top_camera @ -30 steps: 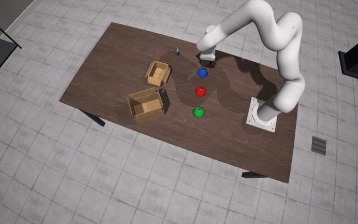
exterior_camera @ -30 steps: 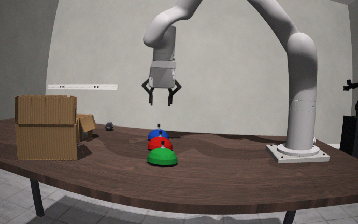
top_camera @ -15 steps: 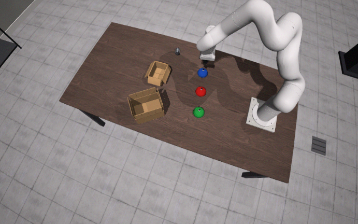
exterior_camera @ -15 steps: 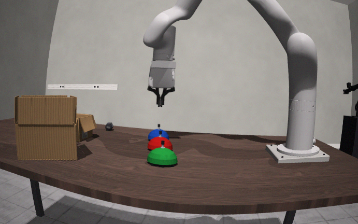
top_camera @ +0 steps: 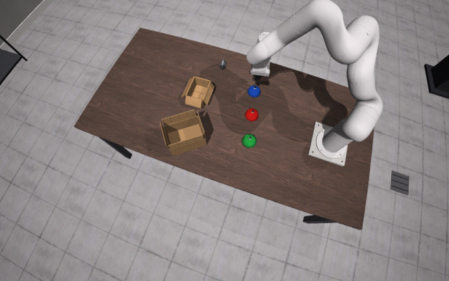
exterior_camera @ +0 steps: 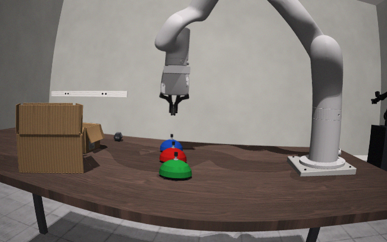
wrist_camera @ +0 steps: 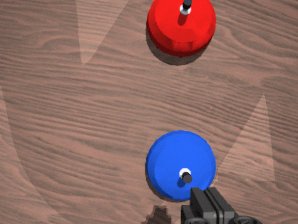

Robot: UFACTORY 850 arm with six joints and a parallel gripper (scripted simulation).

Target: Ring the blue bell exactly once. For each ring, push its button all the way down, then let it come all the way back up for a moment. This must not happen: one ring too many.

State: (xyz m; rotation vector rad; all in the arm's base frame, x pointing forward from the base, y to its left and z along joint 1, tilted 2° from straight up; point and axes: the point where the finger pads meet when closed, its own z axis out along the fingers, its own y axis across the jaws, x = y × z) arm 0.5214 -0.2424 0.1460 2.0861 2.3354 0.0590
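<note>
Right now the blue bell is 11 cm below my hand. The rest, counted from my hand: dark object: 25 cm ahead, 17 cm to the right, 14 cm below; then green bell: 34 cm to the left, 11 cm below, 4 cm behind; then red bell: 17 cm to the left, 11 cm below, 2 cm behind.
</note>
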